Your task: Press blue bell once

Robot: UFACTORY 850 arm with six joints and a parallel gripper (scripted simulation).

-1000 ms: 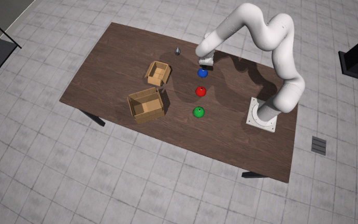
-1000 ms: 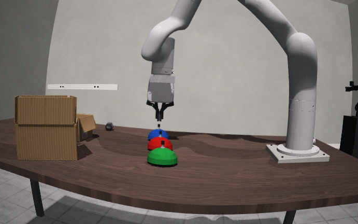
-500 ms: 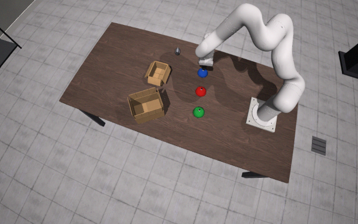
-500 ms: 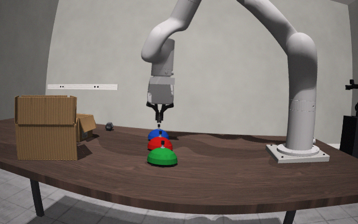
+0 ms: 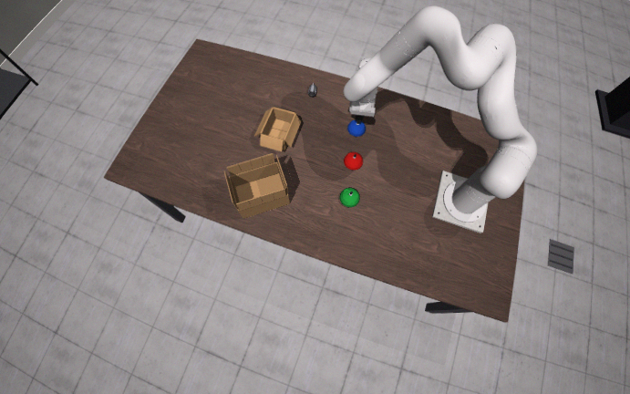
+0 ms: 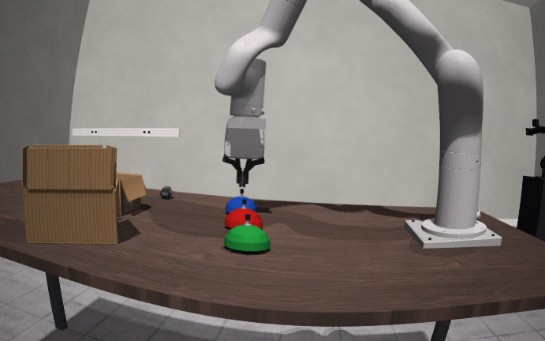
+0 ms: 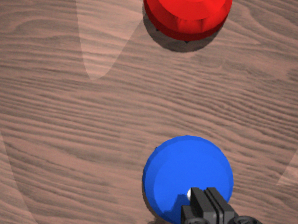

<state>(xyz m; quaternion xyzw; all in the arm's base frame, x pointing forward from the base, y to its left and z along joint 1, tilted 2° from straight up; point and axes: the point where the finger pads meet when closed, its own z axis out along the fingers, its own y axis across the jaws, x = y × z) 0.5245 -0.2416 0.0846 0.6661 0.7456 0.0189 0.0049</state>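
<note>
My gripper is now 50 mm above the blue bell. Also, from my hand: dark object (250 mm ahead, 170 mm to the right, 80 mm below); green bell (40 mm behind, 350 mm to the left, 50 mm below); red bell (20 mm behind, 170 mm to the left, 50 mm below).
</note>
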